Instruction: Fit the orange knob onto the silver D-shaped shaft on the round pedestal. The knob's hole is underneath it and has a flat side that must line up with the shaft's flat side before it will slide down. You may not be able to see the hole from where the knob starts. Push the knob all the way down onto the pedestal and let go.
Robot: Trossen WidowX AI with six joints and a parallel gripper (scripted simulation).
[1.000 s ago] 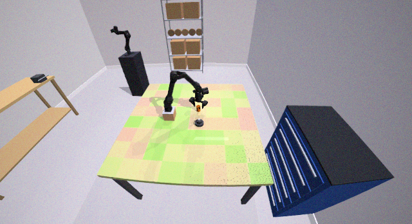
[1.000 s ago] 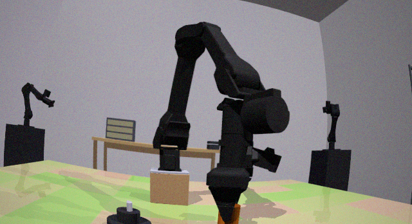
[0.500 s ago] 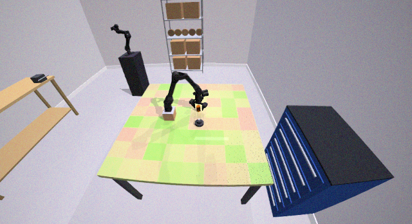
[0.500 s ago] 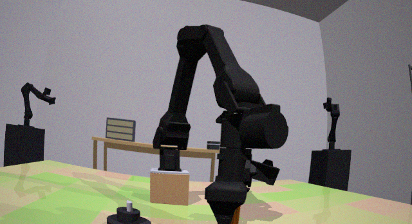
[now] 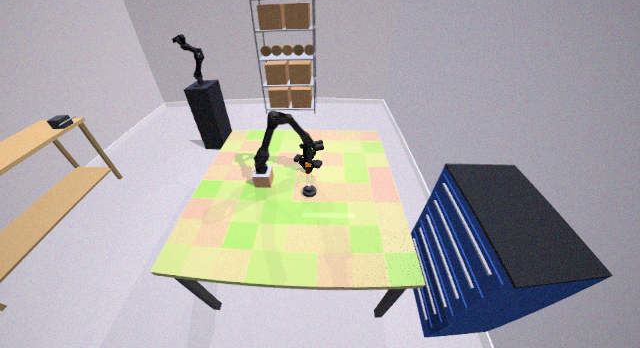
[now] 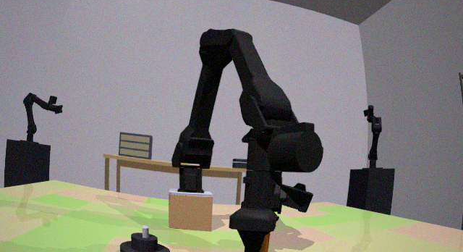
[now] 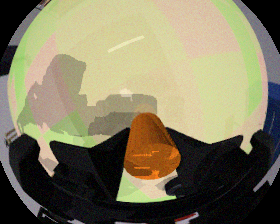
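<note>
The round black pedestal lies 180 mm to the right of my gripper tip, 30 mm ahead of it and 20 mm above it. The rest, counted from my gripper tip: orange knob: 30 mm above.
</note>
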